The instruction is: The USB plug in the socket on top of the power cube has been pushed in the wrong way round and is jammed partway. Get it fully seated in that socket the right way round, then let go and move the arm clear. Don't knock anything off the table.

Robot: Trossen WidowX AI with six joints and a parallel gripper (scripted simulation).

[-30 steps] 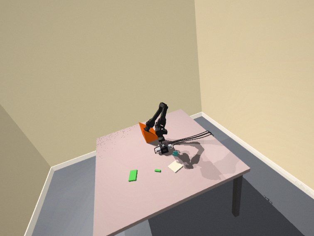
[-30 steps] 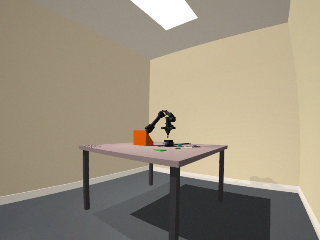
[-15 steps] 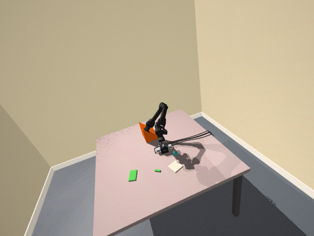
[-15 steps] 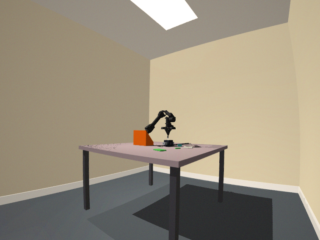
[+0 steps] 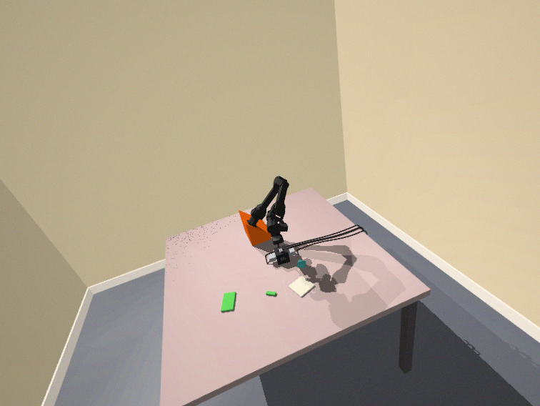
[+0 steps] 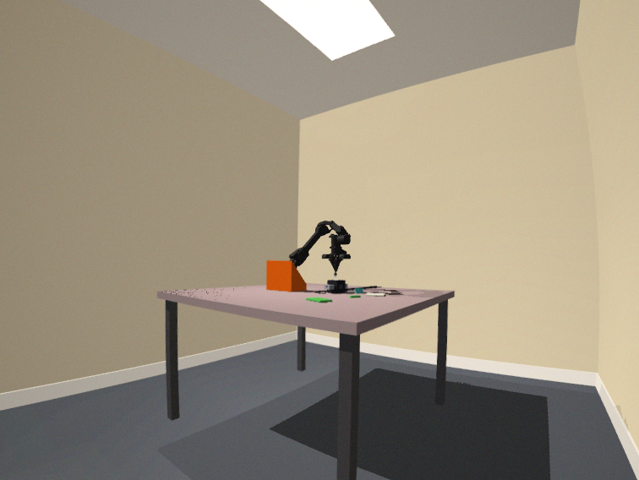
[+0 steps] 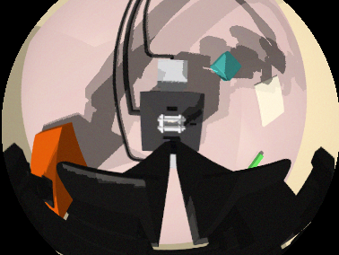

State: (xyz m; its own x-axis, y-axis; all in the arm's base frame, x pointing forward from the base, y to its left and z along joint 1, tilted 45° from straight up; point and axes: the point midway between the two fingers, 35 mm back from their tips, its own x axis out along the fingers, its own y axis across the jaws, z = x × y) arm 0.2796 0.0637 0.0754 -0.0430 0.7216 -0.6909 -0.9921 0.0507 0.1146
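The USB plug is 20 mm below my gripper tip. Round my gripper tip: green card 380 mm to the right, 160 mm ahead, 130 mm below; then teal cube 120 mm below, 110 mm ahead, 90 mm to the left; then cream pad 250 mm ahead, 130 mm below, 20 mm to the left.
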